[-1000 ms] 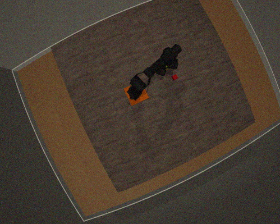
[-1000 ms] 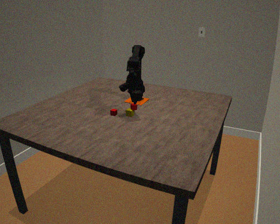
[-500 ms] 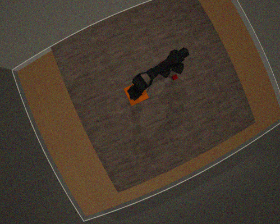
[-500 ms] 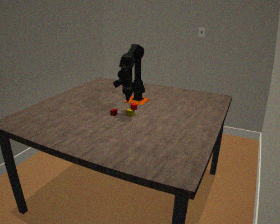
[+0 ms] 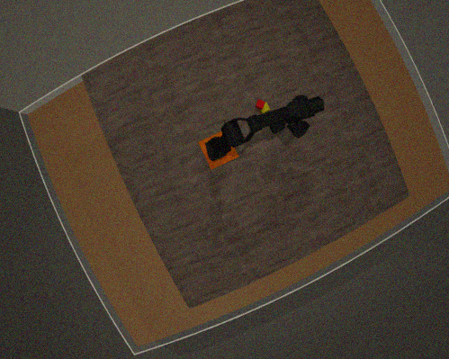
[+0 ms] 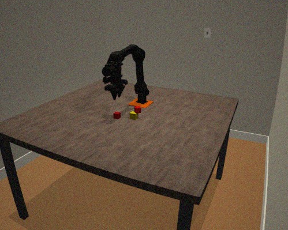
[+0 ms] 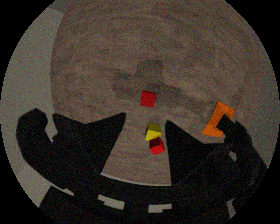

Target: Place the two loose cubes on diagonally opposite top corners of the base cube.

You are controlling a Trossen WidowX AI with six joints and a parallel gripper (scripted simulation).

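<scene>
The red cube lies 100 mm to the left of my gripper tip, 70 mm below it and 70 mm behind it. The rest, counted from my gripper tip: yellow cube (110 mm below, 90 mm to the left, 50 mm behind).
</scene>
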